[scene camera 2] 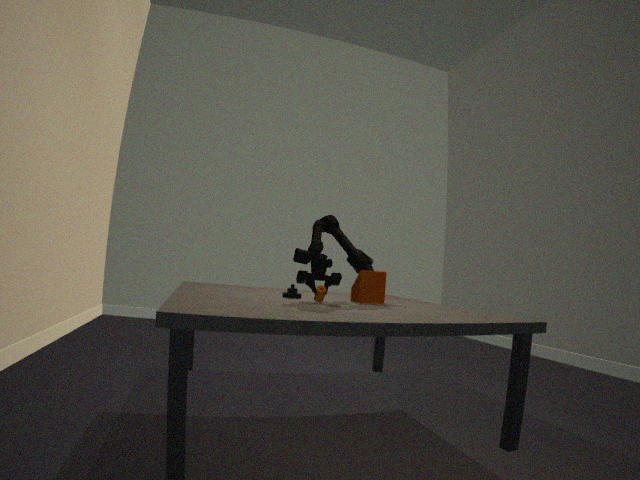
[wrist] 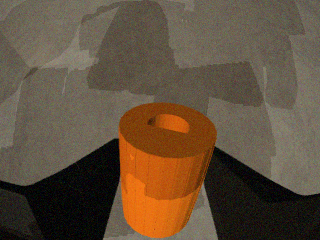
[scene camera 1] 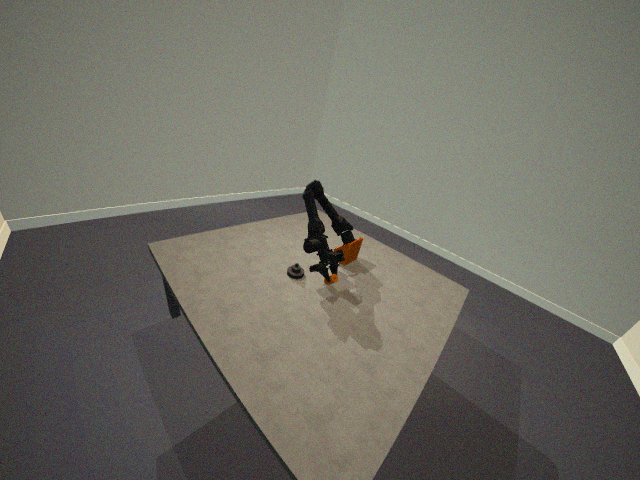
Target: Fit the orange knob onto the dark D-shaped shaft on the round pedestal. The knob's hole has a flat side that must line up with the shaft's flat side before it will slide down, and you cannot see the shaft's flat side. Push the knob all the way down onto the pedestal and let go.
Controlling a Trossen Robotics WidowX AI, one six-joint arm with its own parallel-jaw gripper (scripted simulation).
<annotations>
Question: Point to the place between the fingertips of my gripper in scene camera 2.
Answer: At 320, 293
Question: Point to an orange knob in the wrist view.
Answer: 165, 149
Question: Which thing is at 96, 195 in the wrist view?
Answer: My gripper.
</annotations>
